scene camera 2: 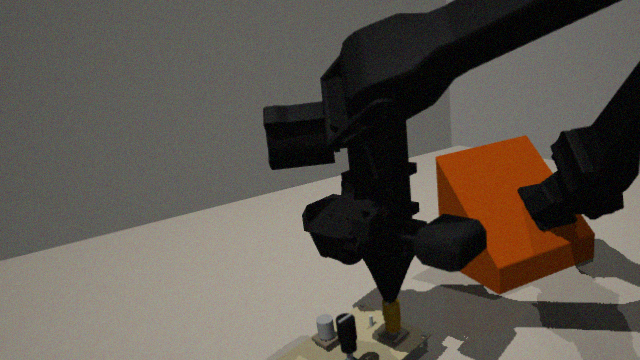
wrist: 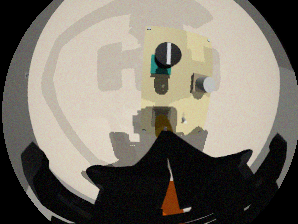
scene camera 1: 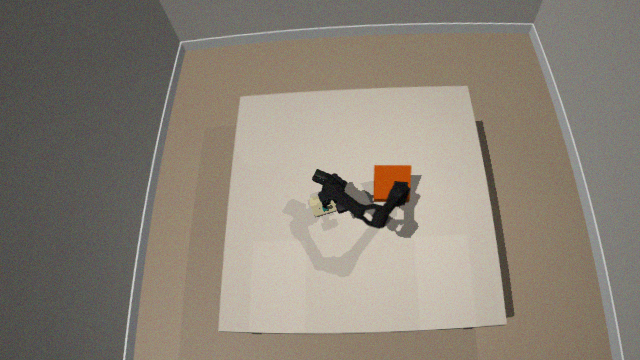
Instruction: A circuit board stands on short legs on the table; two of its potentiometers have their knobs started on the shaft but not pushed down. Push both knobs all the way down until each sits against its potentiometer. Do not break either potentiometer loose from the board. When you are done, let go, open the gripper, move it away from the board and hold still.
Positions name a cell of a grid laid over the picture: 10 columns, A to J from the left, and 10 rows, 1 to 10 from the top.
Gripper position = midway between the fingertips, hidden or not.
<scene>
I see my gripper (scene camera 2: G9).
My gripper also shows in the wrist view (wrist: F7).
</scene>
